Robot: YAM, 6 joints.
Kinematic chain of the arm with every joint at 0, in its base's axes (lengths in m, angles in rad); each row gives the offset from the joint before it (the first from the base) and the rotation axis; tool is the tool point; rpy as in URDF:
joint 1: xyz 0 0 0.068 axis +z
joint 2: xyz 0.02 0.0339 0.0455 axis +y
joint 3: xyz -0.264 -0.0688 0 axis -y
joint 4: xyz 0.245 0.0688 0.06 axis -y
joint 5: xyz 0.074 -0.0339 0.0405 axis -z
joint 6: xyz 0.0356 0 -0.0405 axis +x
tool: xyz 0 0 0 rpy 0 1.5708 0
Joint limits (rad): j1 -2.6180..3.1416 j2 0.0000..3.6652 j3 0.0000..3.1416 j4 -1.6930..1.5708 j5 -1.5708..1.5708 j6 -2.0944..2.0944
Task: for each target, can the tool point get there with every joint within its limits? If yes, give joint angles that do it. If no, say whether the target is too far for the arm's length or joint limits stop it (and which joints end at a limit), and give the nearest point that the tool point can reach.
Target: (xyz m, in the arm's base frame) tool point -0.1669 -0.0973 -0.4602
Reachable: no: joint limits stop it (at a limit: joint 2) | nearest point -0.1759 -0.1025 -0.3775 | short by 0.083 m
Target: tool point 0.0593 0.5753 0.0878
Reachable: yes | joints 1.4535 2.7890 1.9328 1.1250 -0.2391 1.2346
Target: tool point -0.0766 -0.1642 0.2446
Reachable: yes | joints -2.1542 0.7923 0.4280 0.0994 -0.8411 0.2976
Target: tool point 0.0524 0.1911 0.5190
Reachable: yes | joints -1.7252 0.3674 1.8973 -0.8559 -0.6810 1.1156
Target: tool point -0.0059 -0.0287 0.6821
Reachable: yes | joints -0.2316 1.6586 2.8551 1.3135 0.9665 -0.7230
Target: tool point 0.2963 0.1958 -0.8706
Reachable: no: too far | nearest point 0.2449 0.1618 -0.3775 | short by 0.497 m
